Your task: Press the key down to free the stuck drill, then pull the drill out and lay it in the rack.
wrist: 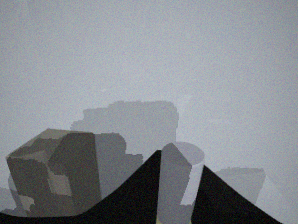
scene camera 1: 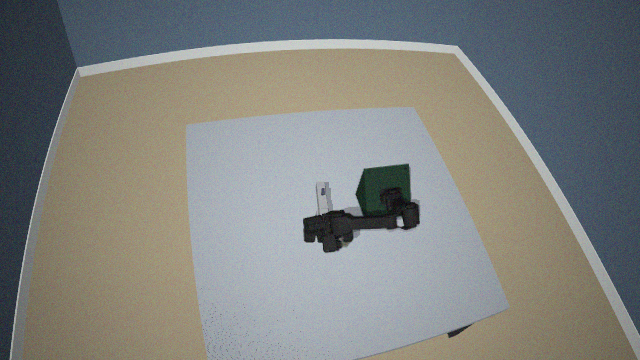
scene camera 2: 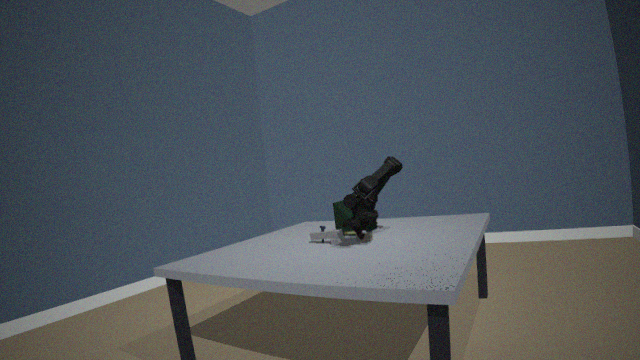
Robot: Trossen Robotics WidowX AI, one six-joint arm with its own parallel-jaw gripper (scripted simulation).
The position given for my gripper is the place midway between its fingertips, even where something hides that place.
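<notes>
The wrist view has my gripper [wrist: 172, 158] in it, and a rack [wrist: 58, 169] as well. My gripper carries a drill.
</notes>
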